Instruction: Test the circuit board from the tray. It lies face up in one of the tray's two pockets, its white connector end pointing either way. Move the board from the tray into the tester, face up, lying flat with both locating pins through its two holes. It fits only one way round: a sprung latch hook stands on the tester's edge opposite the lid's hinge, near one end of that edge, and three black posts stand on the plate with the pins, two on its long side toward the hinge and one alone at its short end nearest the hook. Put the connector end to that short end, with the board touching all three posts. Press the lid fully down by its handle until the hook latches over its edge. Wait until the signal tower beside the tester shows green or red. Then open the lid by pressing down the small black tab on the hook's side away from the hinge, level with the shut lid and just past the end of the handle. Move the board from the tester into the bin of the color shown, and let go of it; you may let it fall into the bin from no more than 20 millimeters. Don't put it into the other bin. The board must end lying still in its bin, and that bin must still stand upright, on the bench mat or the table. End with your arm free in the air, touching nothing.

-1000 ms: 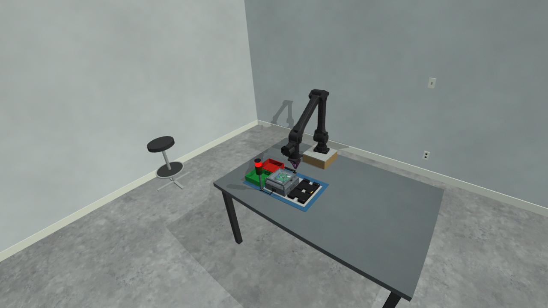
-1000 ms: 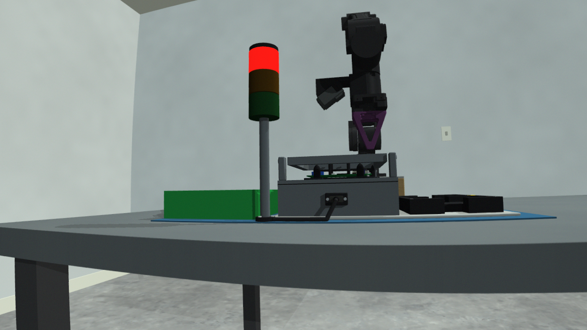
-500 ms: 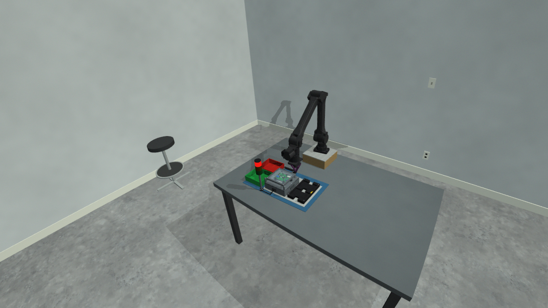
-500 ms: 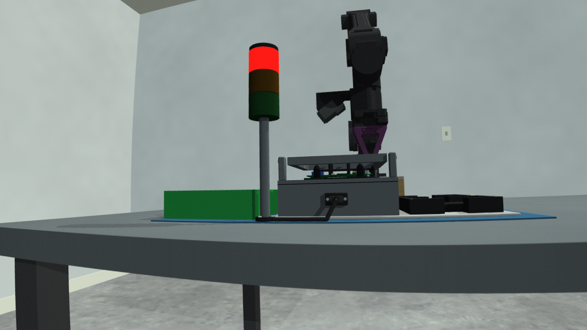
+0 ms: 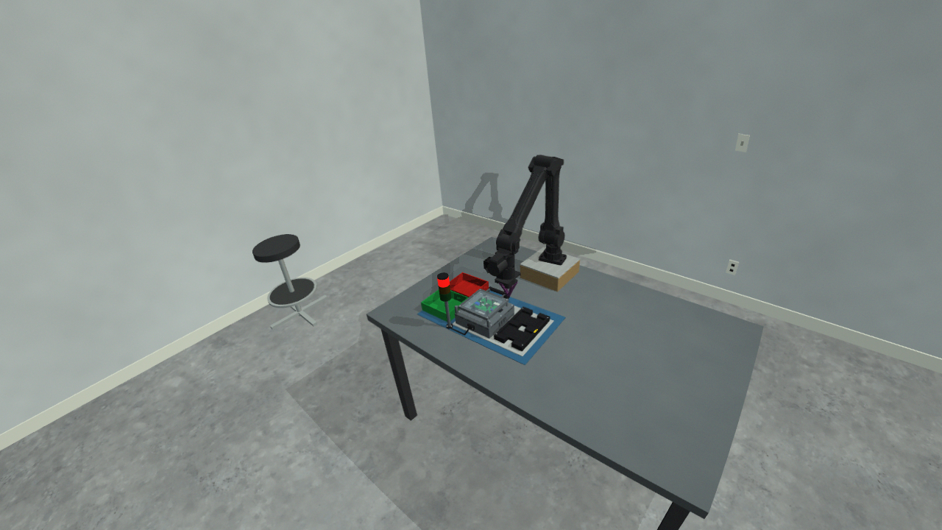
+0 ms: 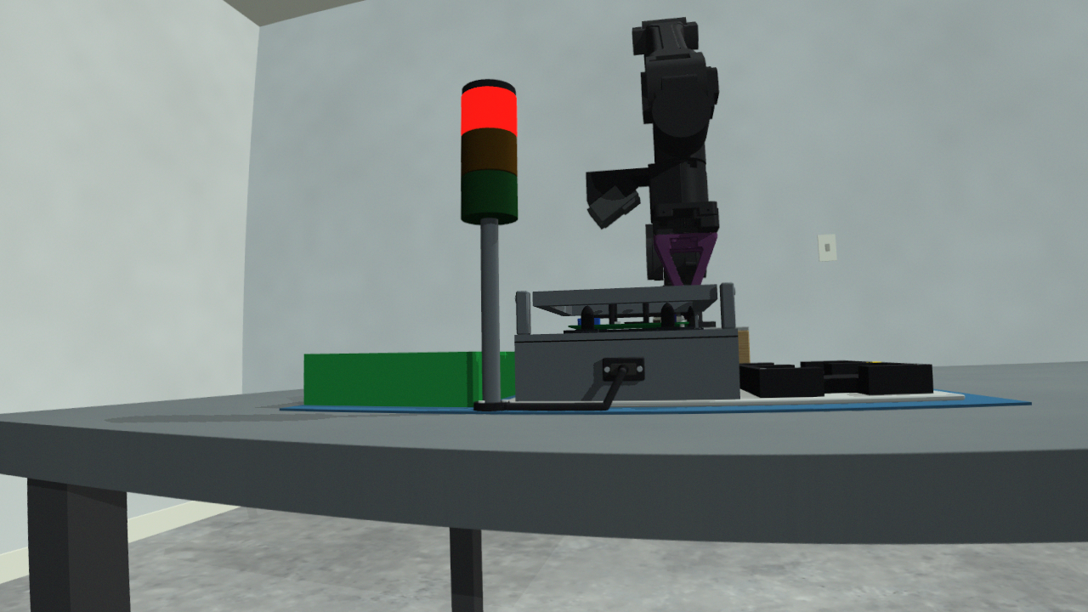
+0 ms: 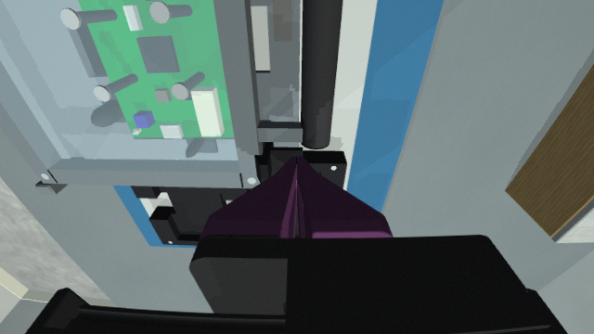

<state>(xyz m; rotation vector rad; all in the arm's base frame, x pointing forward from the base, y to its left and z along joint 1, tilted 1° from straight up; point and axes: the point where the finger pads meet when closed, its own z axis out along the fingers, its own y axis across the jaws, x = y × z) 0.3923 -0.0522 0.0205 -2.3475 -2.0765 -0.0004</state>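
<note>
My hand is 1 cm short of the black latch hook and 1 cm above it. The rest, counted from my hand: green circuit board (7 cm to the right, 7 cm ahead, 3 cm below); black tester plate (7 cm ahead, 6 cm to the right, 3 cm below); clear lid (7 cm to the right, 7 cm ahead, 1 cm below).
</note>
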